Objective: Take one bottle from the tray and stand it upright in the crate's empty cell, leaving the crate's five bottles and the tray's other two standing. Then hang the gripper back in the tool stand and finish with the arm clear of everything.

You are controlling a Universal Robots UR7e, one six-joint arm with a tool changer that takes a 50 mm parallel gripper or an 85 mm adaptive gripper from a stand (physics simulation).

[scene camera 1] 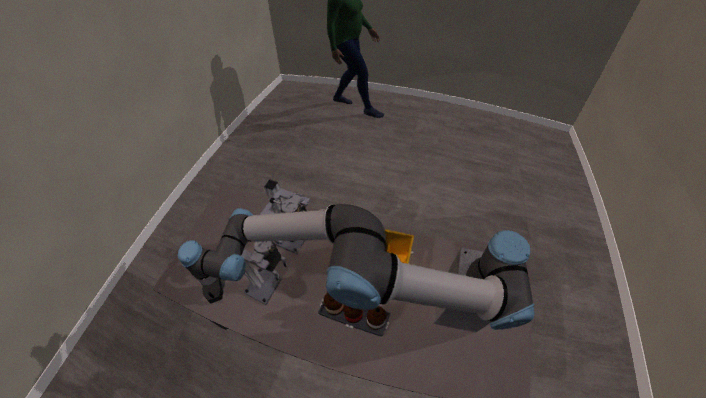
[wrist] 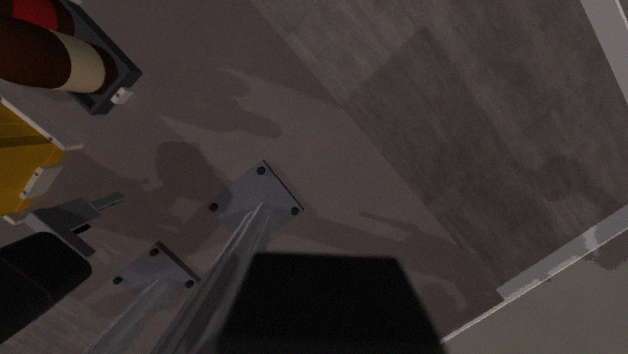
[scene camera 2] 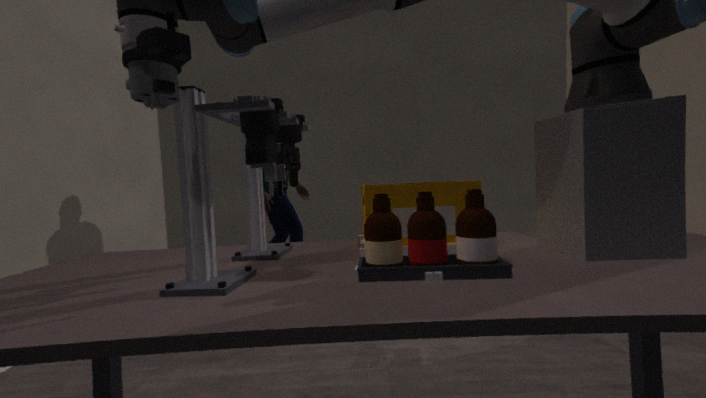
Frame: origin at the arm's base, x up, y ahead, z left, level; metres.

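Seen in the pictures: end effector, tool point: [scene camera 2: 156, 99]; arm's base, origin of the base link: [scene camera 2: 605, 109].
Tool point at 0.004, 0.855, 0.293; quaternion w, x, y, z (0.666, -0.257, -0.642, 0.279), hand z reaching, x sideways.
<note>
Pixels of each thing's top centre, then the offset from my tool point to it, as dx, dy, dz. "*": a spot on its surface instead.
- tool stand's front post, surface spot: [wrist: 232, 255] [scene camera 2: 201, 202] * -0.161, -0.002, -0.122
- dark tray, middle of its top: [scene camera 2: 429, 260] [wrist: 30, 13] [scene camera 1: 354, 313] -0.297, -0.429, -0.153
- cream-label, middle of its top: [scene camera 2: 381, 193] [scene camera 1: 331, 294] -0.163, -0.341, -0.160
- red-label, middle of its top: [scene camera 2: 424, 191] [scene camera 1: 352, 302] -0.163, -0.426, -0.152
- white-label, middle of its top: [scene camera 2: 474, 189] [scene camera 1: 377, 310] -0.163, -0.520, -0.152
- yellow crate, middle of its top: [scene camera 2: 415, 183] [scene camera 1: 376, 247] -0.148, -0.445, -0.393
The arm's wrist end [scene camera 1: 212, 295] [scene camera 2: 152, 90] carries no gripper. It is beside the top of the tool stand's front post [scene camera 2: 196, 200] [wrist: 232, 255]. A dark parallel gripper [scene camera 2: 279, 186] hangs from the stand, its finger gap unclear; another hangs behind it. Three brown bottles stand upright in the dark tray [scene camera 1: 362, 325] [scene camera 2: 395, 273] [wrist: 131, 75]: cream-label [scene camera 1: 332, 304] [scene camera 2: 383, 252] [wrist: 86, 65], red-label [scene camera 1: 353, 313] [scene camera 2: 427, 250] [wrist: 37, 12] and white-label [scene camera 1: 376, 317] [scene camera 2: 476, 248]. Behind them is the yellow crate [scene camera 1: 402, 242] [scene camera 2: 420, 192] [wrist: 25, 155], partly covered by the arm; its bottles and empty cell are hidden.
The arm's elbow [scene camera 1: 357, 250] spans above the tray and crate. A grey pedestal [scene camera 2: 635, 180] stands at the right under the arm's base. A person in a green top [scene camera 1: 350, 22] is on the floor beyond the table. A dark block [wrist: 327, 305] fills the wrist view's lower middle.
</note>
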